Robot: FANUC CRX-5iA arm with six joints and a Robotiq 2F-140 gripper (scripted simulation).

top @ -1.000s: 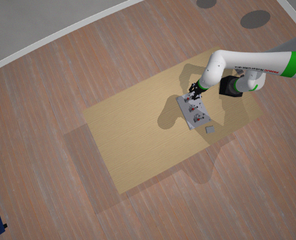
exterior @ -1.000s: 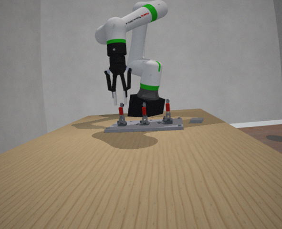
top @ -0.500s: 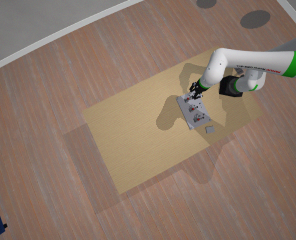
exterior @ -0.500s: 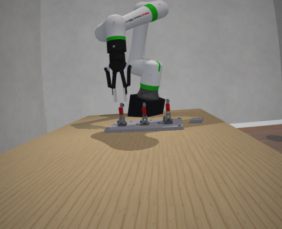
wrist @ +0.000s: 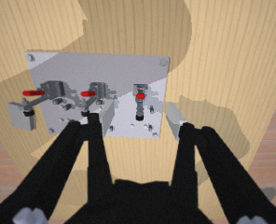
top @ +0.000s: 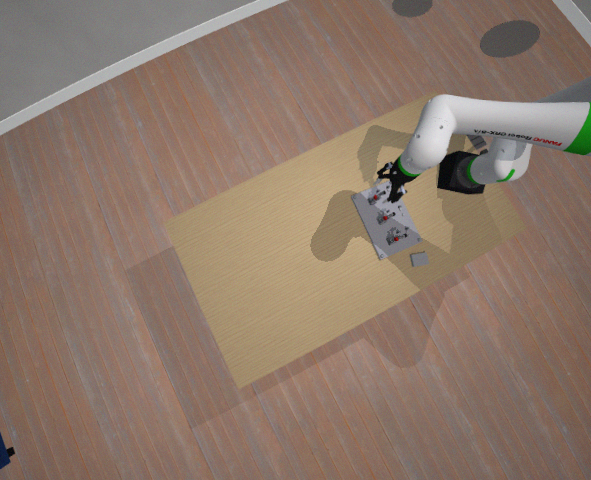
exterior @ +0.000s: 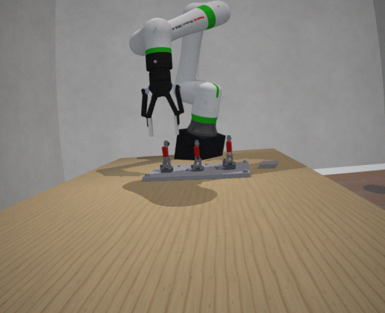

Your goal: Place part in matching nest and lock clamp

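Right now my hand is 37 cm to the right of the part, 16 cm above it and 3 cm past it. The rest, counted from my hand: grey fixture plate (16 cm below, 11 cm to the left, 1 cm behind).
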